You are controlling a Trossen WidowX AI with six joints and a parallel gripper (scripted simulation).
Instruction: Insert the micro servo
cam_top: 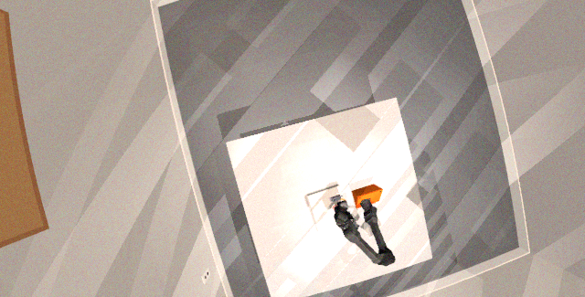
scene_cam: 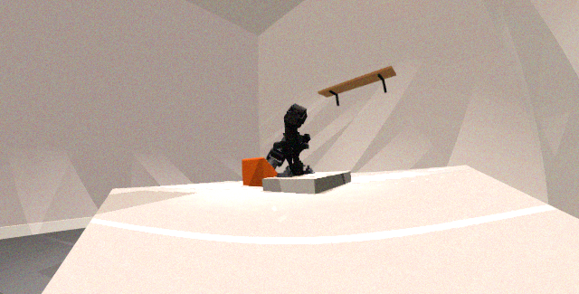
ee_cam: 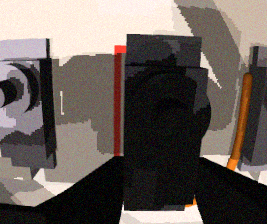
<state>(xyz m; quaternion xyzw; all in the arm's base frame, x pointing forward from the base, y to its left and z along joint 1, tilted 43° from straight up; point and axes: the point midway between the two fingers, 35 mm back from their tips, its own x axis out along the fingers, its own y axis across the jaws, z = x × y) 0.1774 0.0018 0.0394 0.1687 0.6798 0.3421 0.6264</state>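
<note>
Now: gripper tip 12 cm short of the pale deck, 7 cm above it and 2 cm to the right of it.
</note>
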